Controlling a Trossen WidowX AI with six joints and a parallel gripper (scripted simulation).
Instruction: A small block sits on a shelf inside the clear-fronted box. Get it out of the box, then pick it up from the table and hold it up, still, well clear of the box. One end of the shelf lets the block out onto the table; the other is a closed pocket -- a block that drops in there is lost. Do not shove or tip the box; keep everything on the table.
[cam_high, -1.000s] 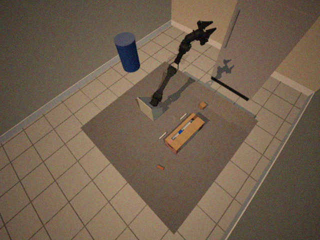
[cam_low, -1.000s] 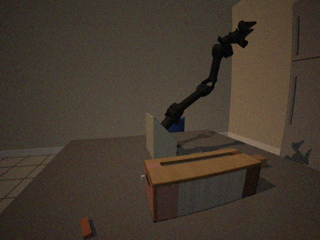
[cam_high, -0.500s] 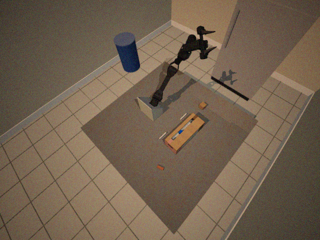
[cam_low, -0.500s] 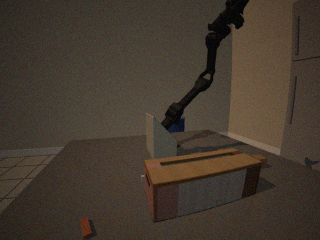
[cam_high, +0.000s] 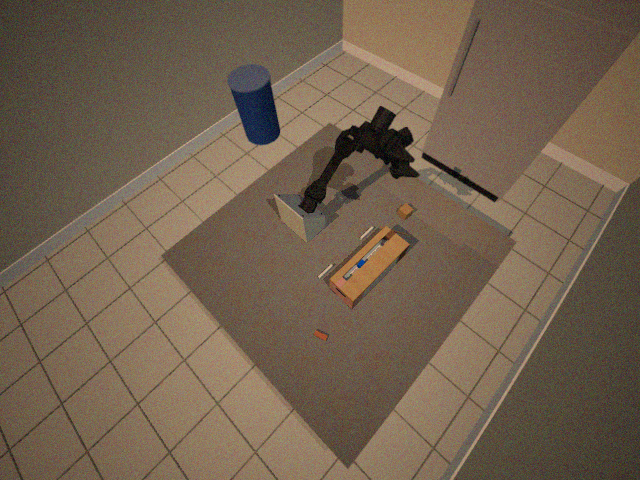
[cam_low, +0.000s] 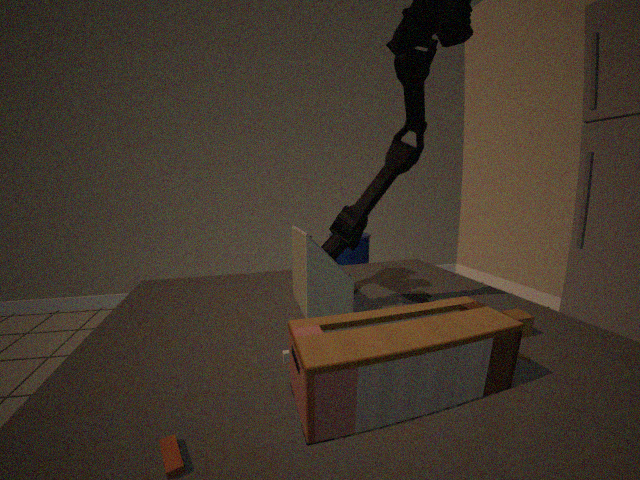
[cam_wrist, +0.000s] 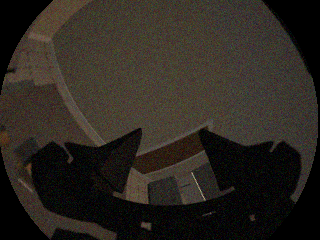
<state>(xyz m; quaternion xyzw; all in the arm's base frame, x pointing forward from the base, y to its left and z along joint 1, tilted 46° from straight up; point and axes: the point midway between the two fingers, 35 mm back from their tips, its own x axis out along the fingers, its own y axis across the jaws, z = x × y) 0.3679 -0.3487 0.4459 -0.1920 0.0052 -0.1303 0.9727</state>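
Now: the blue block 63 cm below my gripper tip, 9 cm to the right of it and 6 cm behind it. Also, from my gripper tip: tan cube 69 cm below, 32 cm to the left, 9 cm behind.
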